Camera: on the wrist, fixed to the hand. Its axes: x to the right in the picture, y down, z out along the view.
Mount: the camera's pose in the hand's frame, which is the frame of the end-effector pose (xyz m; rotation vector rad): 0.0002 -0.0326 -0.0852 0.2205 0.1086 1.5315
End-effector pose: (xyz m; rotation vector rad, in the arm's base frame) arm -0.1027 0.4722 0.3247 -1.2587 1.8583 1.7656
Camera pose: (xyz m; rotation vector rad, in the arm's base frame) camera -0.0490 0.3986 0.3208 -0.3115 -2.1913 -1.1888
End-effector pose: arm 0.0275 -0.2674 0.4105 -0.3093 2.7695 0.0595
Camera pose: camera 0.0056 -0.3060 0.4902 1.8446 2.3548 0.1024
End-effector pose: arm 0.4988 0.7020 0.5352 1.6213 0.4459 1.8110
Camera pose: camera 0.4241 0.7404 0.4995 -1.4739 0.5843 -1.9378
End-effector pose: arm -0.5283 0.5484 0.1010 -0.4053 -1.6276 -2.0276
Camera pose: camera -0.5397 0.4710 0.0541 -1.0058 -0.8472 -0.6707
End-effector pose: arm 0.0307 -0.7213 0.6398 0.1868 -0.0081 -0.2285
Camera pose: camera 0.0261 -0.7369 0.5500 0.3629 -0.0650 1.3146
